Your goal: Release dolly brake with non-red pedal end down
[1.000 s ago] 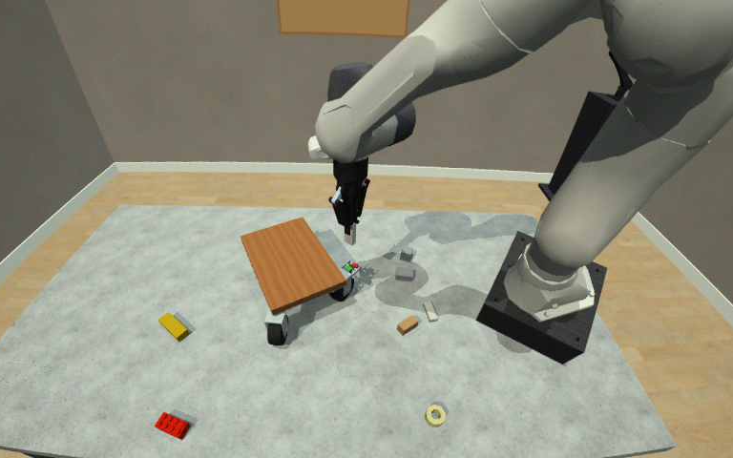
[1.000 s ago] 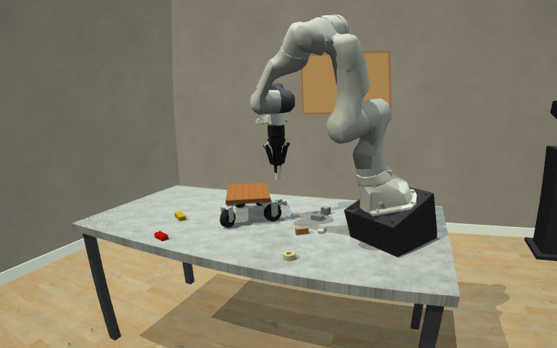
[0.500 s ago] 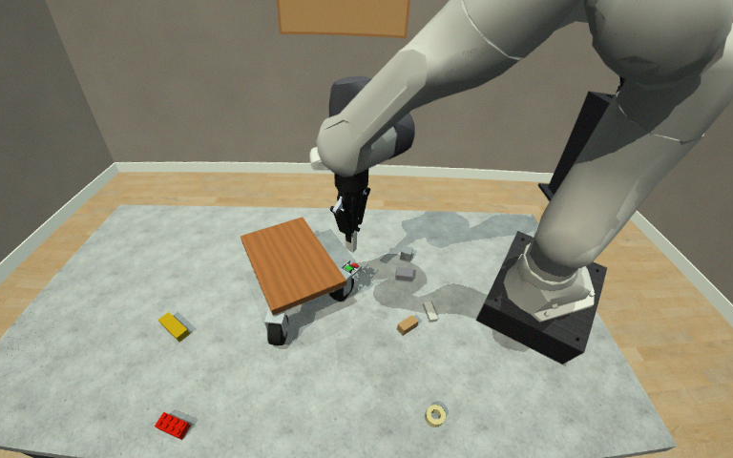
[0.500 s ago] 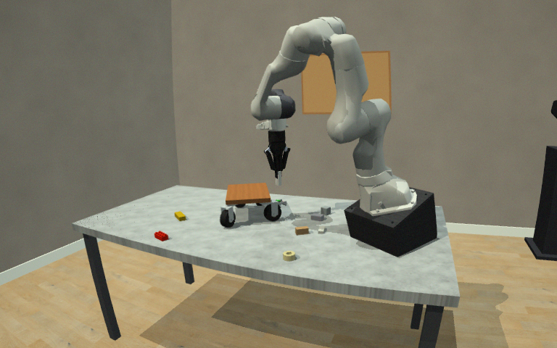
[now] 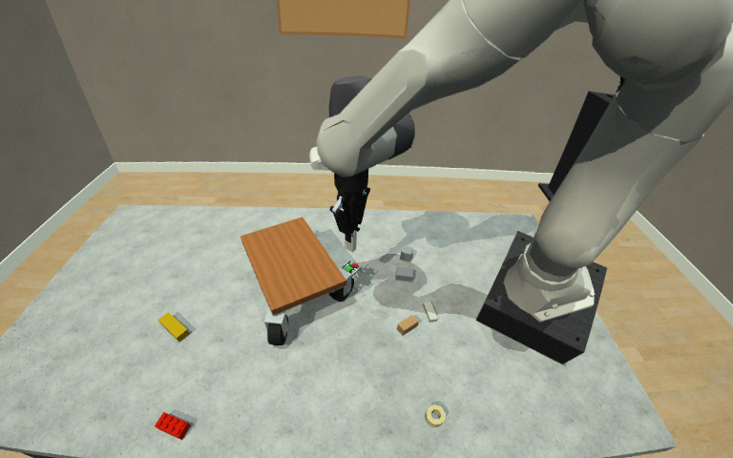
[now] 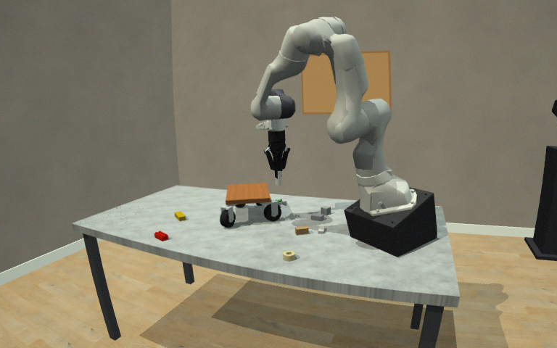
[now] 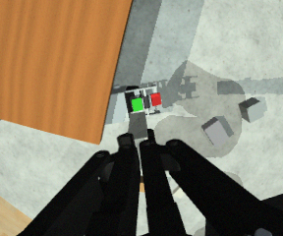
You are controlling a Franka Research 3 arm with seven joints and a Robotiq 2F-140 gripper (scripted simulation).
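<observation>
Now: the brake pedal 10 mm to the right of my hand and 120 mm below it. Also, from my hand: tan block (160 mm behind, 130 mm to the left, 190 mm below); then white piece (230 mm behind, 70 mm to the left, 190 mm below); then yellow brick (460 mm ahead, 180 mm to the left, 190 mm below).
</observation>
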